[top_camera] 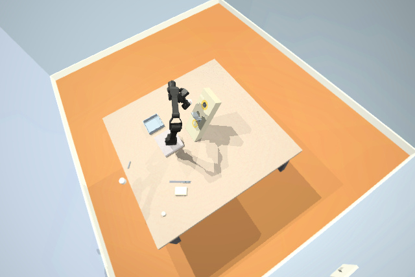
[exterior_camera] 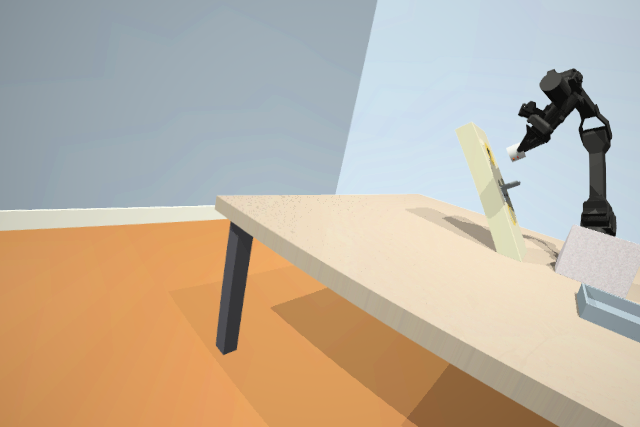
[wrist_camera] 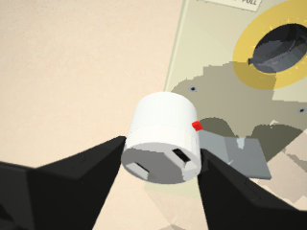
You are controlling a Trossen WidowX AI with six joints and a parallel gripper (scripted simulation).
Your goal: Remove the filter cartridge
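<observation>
Now: gripper tip 33 cm past the blue tray, 29 cm above it and 18 cm to the right of it. Round my gripper tip: white round filter cartridge: right at my gripper tip; then white block: 50 cm to the right, 37 cm behind, 29 cm below.
</observation>
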